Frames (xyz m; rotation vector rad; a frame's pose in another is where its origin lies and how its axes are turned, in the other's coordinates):
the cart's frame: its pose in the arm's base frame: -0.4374 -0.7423 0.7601 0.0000 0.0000 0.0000
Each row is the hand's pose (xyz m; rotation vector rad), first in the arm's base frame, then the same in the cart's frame.
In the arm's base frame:
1: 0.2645 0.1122 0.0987 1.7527 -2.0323 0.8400
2: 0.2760 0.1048 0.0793 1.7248 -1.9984 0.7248
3: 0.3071 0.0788 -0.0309 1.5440 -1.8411 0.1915
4: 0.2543 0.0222 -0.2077 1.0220 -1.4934 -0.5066
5: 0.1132 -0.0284 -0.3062 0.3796 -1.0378 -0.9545
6: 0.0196 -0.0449 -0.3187 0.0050 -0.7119 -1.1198
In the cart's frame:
1: 0.7019 0.8545 -0.6614 1.7527 -2.0323 0.8400
2: 0.7134 0.8471 -0.6808 1.7248 -1.9984 0.7248
3: 0.7445 0.8211 -0.7910 1.5440 -1.8411 0.1915
4: 0.6917 0.7645 -0.9678 1.0220 -1.4934 -0.5066
5: 0.5506 0.7139 -1.0663 0.3796 -1.0378 -0.9545
6: 0.4570 0.6974 -1.0788 0.0050 -0.7119 -1.1198

